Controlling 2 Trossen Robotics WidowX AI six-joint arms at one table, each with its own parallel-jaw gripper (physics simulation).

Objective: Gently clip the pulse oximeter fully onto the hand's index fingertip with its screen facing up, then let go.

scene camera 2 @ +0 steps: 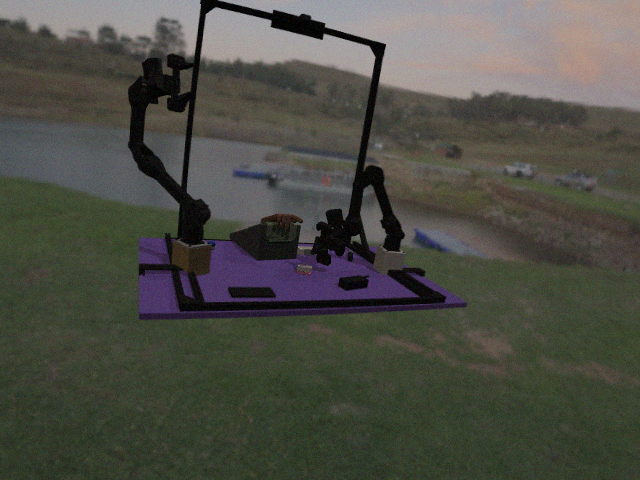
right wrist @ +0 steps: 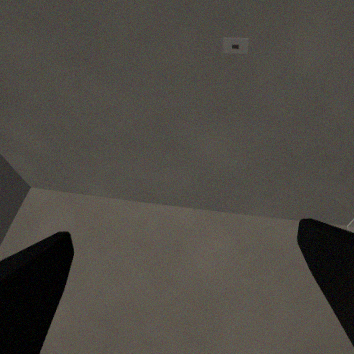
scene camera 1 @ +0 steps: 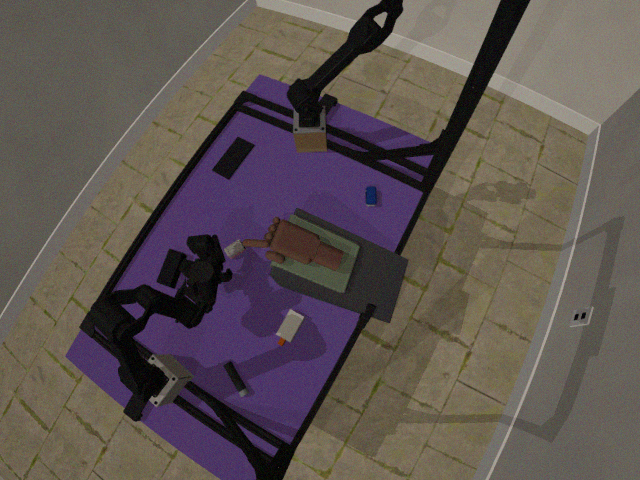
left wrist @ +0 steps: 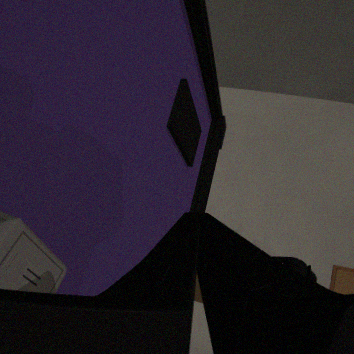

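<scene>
A brown model hand lies on a green pad with its index finger pointing left. The white-grey pulse oximeter sits at the tip of that finger; I cannot tell how far the fingertip is inside it. It also shows at the lower left of the left wrist view. My left gripper is shut and empty just beside the oximeter. My right gripper is open and empty, raised high above the table.
The pad rests on a grey wedge block. On the purple mat lie a blue block, a white box with an orange end, a black cylinder, a flat black rectangle and a black box. A black frame edges the mat.
</scene>
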